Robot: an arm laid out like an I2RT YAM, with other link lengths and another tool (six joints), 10 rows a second.
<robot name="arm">
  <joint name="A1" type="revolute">
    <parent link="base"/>
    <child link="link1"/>
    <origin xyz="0 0 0.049"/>
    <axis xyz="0 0 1"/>
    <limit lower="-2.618" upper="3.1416"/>
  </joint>
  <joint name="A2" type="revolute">
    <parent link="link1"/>
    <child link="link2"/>
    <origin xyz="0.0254 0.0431 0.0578"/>
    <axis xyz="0 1 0"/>
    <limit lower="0" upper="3.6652"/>
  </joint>
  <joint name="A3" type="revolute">
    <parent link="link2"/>
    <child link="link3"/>
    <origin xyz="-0.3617 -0.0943 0"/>
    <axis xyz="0 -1 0"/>
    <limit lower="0" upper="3.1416"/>
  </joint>
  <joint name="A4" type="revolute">
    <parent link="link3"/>
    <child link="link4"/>
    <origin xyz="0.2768 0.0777 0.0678"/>
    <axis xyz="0 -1 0"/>
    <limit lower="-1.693" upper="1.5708"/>
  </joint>
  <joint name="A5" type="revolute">
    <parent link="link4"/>
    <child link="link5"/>
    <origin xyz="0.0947 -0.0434 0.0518"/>
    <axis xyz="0 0 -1"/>
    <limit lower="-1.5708" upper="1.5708"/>
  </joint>
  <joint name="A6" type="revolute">
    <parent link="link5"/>
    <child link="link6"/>
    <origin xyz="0.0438 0 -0.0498"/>
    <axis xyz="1 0 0"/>
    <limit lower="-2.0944" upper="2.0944"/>
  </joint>
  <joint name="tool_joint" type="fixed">
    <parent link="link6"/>
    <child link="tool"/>
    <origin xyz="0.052 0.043 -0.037" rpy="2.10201 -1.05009 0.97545"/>
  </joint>
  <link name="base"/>
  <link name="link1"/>
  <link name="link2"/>
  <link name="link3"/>
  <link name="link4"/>
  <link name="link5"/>
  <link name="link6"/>
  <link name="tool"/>
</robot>
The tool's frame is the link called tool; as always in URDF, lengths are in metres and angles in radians.
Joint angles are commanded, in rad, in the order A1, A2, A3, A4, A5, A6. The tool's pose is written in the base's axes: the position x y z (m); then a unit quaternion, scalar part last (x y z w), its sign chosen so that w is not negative. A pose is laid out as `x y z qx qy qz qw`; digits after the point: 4 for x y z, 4 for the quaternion.
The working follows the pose.
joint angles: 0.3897 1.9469 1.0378 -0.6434 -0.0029 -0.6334
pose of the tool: 0.3086 0.1226 0.0751 0.7369 0.6623 -0.0957 0.0960
Where each joint sits with the arm in this pose, in the base's axes (m; each line is computed from the numbers above, not from the rounded line before):
A1: 0.0000 0.0000 0.0490
A2: 0.0071 0.0495 0.1068
A3: 0.1658 0.0128 0.4432
A4: 0.3431 0.1696 0.2665
A5: 0.4091 0.1498 0.1728
A6: 0.3638 0.1313 0.1281
the tool: 0.3086 0.1226 0.0751

